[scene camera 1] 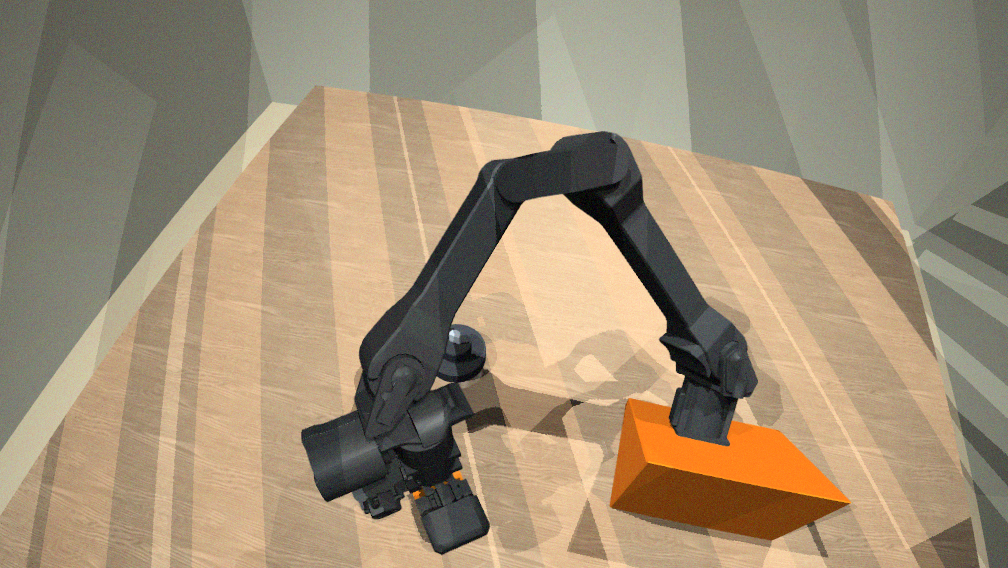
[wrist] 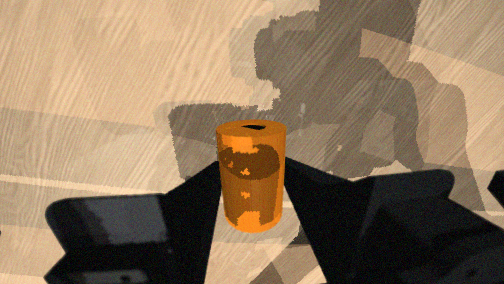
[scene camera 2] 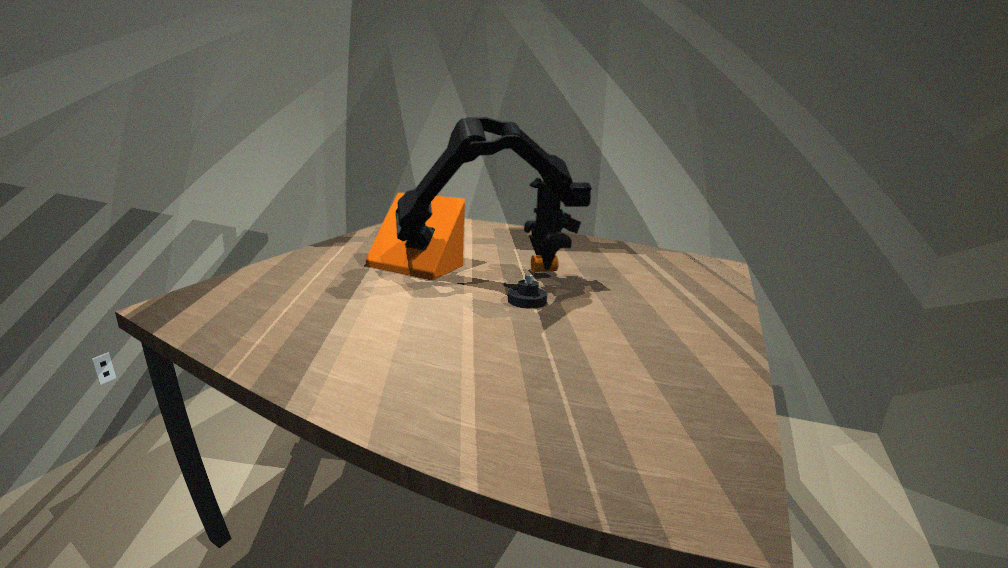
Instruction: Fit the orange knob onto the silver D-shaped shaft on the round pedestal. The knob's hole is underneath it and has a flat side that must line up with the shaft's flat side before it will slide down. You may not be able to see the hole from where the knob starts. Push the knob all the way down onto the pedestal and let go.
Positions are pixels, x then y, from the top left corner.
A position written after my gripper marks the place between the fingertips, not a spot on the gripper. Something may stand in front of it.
my gripper: scene camera 1 436,484; wrist 250,165; scene camera 2 544,267
